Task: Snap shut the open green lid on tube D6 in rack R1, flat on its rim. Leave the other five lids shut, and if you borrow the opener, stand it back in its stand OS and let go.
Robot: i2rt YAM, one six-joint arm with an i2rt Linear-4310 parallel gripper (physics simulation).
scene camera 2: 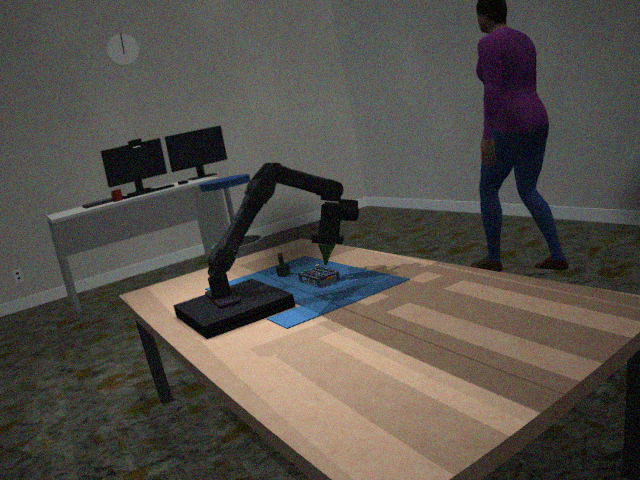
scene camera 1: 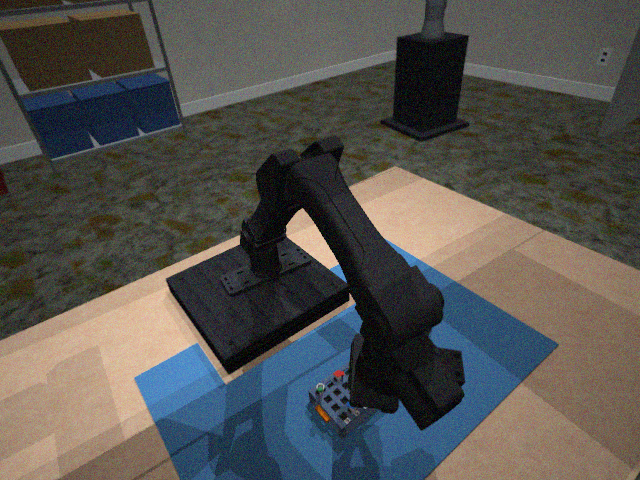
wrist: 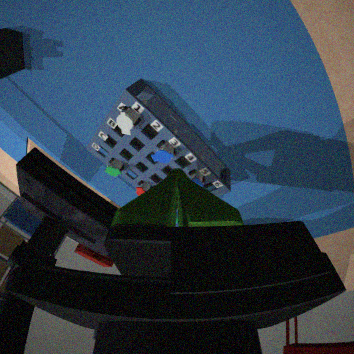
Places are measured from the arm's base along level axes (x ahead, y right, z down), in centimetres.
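Pixels of known places: gripper, between the fingertips: (scene camera 2: 325, 264) (scene camera 1: 363, 394) (wrist: 176, 174); arm's base, origin of its link: (scene camera 2: 222, 298) (scene camera 1: 267, 271) (wrist: 57, 220).
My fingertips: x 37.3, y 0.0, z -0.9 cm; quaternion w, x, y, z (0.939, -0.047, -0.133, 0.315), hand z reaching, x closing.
Observation:
For each thing: its top centre in the pictures, then the offset to it from my fingertips. "spot": a spot on its surface instead. Level surfaces: height alone.
- Rack R1, centre of its top: (wrist: 148, 192) (scene camera 1: 352, 377) (scene camera 2: 317, 265) dx -3.0, dy +0.1, dz -0.8 cm
- green lid, centre of its top: (scene camera 1: 319, 387) dx -4.5, dy +5.3, dz -0.5 cm
- opener, centre of its top: (scene camera 2: 279, 253) dx -8.5, dy -20.1, dz -3.6 cm
- blue mat, height of its surface: dz +4.9 cm
- wooden table, height of its surface: dz +5.2 cm
- orange piece, a spot on its surface: (scene camera 1: 322, 413) spot: dx -2.1, dy +6.5, dz +2.5 cm
Rack R1 (scene camera 1: 342, 428) (scene camera 2: 309, 279) (wrist: 172, 119) stands on the blue mat. At its D6 corner a tube with a pale rim and green lid (scene camera 1: 320, 387) shows in scene camera 1; the lid's exact angle is too small to tell. The fingers hide this tube in the wrist view. White (wrist: 125, 123), blue (wrist: 162, 156), green (wrist: 113, 171) and red (wrist: 140, 190) lids show on other tubes. My gripper (scene camera 2: 326, 262) (wrist: 176, 174) is shut and empty, its green fingertips together above the rack. The opener (scene camera 2: 280, 257) stands upright in stand OS (scene camera 2: 282, 269), apart from the gripper.
The blue mat (scene camera 1: 496, 330) (scene camera 2: 379, 280) (wrist: 235, 60) lies on the wooden table (scene camera 1: 578, 289) (scene camera 2: 465, 351). The arm's black base (scene camera 1: 268, 320) (scene camera 2: 232, 310) stands beside the mat. An orange piece (scene camera 1: 322, 413) is at the rack's side. A person (scene camera 2: 511, 98) stands beyond the table.

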